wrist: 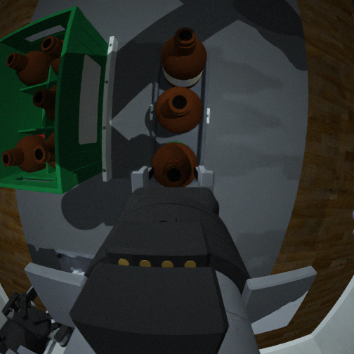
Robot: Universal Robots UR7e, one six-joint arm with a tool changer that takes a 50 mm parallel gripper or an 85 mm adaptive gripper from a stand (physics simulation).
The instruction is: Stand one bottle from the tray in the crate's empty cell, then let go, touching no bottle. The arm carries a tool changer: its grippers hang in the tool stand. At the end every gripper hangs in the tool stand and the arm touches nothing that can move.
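Note:
There is a brown bottle (173, 163) that I can see here, and along with it I see a cream-labelled bottle (183, 56).

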